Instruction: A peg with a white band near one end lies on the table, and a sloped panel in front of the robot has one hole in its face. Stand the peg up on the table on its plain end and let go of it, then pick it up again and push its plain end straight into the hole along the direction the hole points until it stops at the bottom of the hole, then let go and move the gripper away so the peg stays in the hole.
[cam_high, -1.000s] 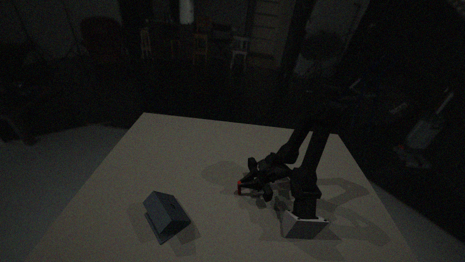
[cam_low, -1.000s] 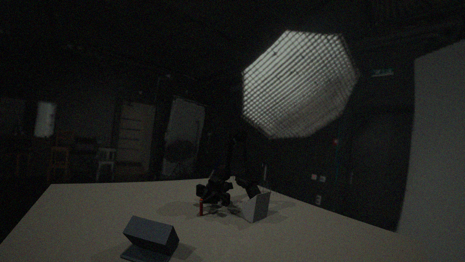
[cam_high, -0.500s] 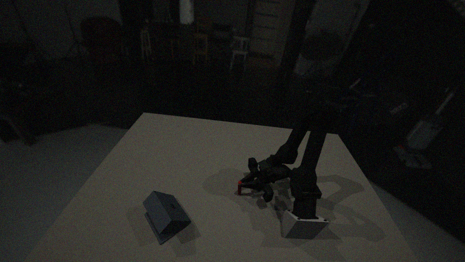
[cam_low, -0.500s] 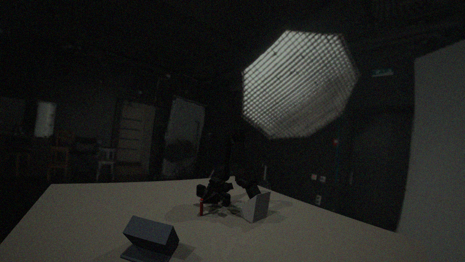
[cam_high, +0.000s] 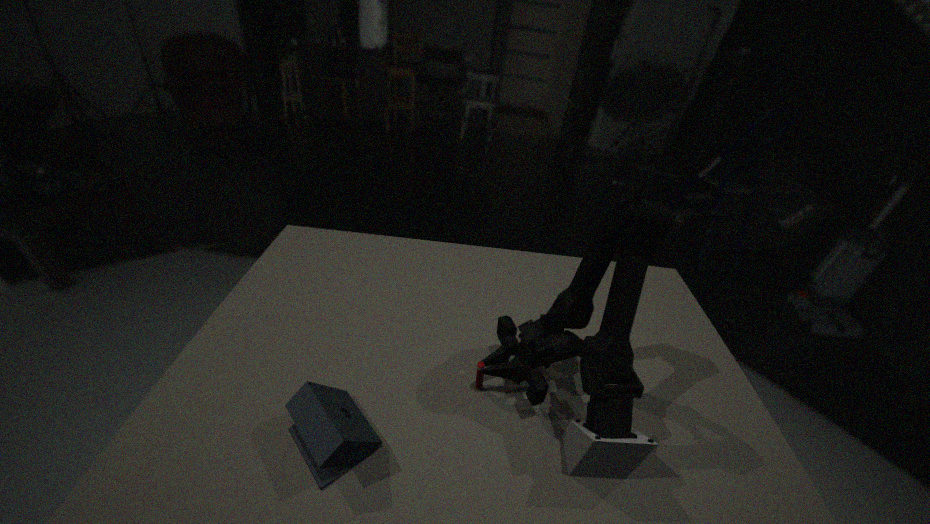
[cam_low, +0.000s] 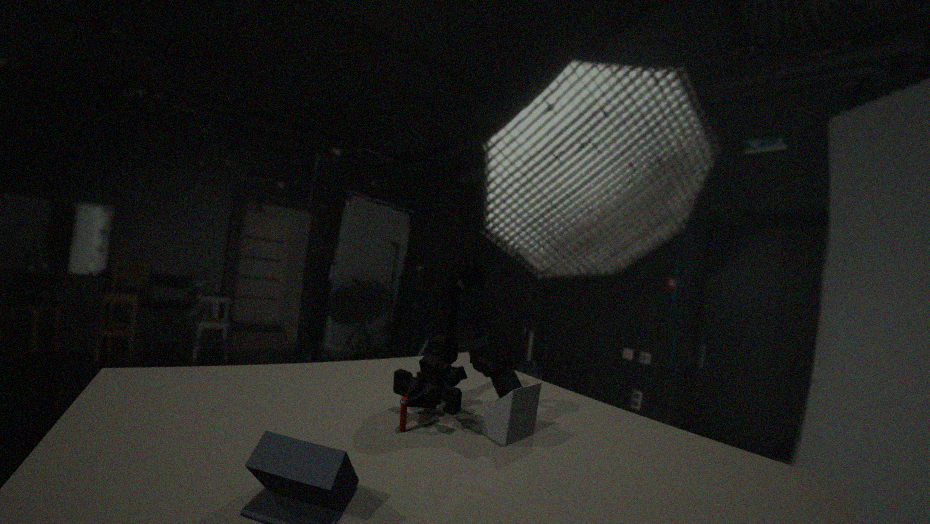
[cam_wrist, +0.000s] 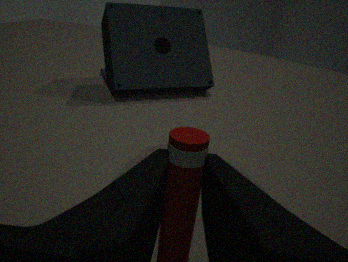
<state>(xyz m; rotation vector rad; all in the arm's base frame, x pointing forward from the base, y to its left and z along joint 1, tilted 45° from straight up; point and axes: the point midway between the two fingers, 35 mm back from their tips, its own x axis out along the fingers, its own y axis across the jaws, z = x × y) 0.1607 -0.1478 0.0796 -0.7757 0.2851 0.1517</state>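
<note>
Right now the peg is 10 mm below my gripper tip. From my gripper tip the other things lie so: sloped panel 260 mm ahead, 100 mm to the left, 20 mm below.
</note>
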